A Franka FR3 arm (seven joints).
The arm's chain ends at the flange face. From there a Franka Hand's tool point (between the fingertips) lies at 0.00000 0.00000 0.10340 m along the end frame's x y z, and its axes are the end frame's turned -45 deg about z.
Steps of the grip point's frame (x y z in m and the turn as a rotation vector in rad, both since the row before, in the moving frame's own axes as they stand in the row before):
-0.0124 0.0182 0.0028 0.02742 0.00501 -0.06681
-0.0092 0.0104 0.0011 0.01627 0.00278 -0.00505
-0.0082 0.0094 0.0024 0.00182 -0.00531 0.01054
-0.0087 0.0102 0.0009 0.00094 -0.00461 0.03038
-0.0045 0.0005 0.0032 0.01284 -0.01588 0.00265
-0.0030 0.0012 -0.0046 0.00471 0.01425 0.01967
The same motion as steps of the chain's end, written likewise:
0.0058 0.0240 0.0028 0.02293 -0.01585 -0.06681
0.0018 0.0152 0.0011 0.01347 -0.00954 -0.00505
0.0014 0.0122 0.0024 -0.00247 -0.00504 0.01054
0.0015 0.0131 0.0009 -0.00260 -0.00392 0.03038
-0.0007 0.0033 0.0032 -0.00215 -0.02031 0.00265
-0.0020 0.0043 -0.0046 0.01341 0.00675 0.01967

